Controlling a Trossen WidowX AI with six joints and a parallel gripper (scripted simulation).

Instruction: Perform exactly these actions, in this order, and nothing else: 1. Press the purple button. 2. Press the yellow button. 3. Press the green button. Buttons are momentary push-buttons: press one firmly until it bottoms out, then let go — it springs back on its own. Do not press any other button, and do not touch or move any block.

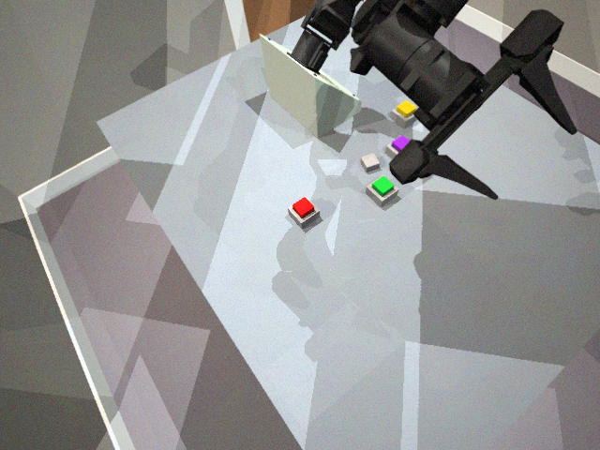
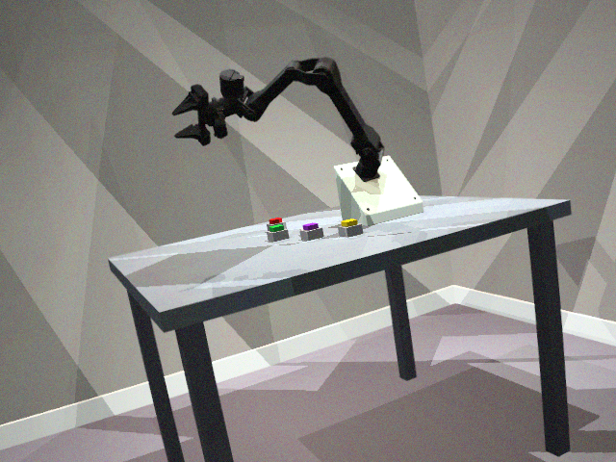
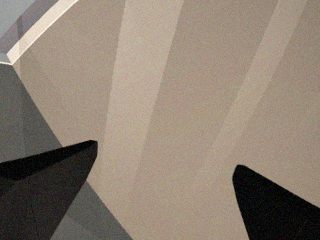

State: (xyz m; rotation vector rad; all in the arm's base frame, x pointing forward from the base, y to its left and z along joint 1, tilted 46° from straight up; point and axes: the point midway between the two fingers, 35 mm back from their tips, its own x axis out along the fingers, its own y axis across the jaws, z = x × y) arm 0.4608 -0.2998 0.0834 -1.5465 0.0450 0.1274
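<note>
My gripper tip is 26 cm past the purple button, 21 cm to the right of it and 34 cm above it. Round my gripper tip: red button: 29 cm behind, 6 cm to the right, 34 cm below; green button: 21 cm behind, 10 cm to the left, 34 cm below; small block: 28 cm behind, 14 cm to the left, 36 cm below.
</note>
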